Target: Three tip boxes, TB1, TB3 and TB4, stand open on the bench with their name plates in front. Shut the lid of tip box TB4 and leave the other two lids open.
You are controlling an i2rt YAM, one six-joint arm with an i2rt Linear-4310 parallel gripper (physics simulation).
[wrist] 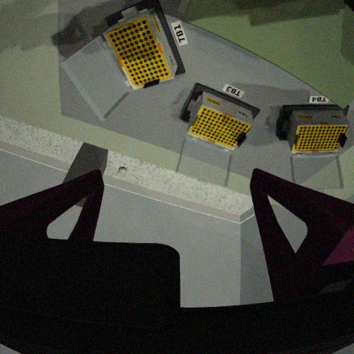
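Observation:
Tip box TB4 (320, 137), with a yellow tip grid, stands at the right in the wrist view; its clear lid (317, 172) is open on the side away from its name plate (318, 99). Tip box TB3 (220, 126) stands at centre right, its clear lid (204, 162) open, its name plate (233, 90) on the far side. Tip box TB1 (140, 52) stands turned at the upper left, its clear lid (96, 77) open, its name plate (179, 33) beside it. My gripper (176, 177) is open, its fingers wide apart and apart from all three boxes.
The boxes stand on a grey bench area (82, 107) with a green surface (300, 55) beyond it. A speckled pale edge strip (165, 185) runs across the middle of the view. A dark grey block-like shape (89, 160) shows by the left finger.

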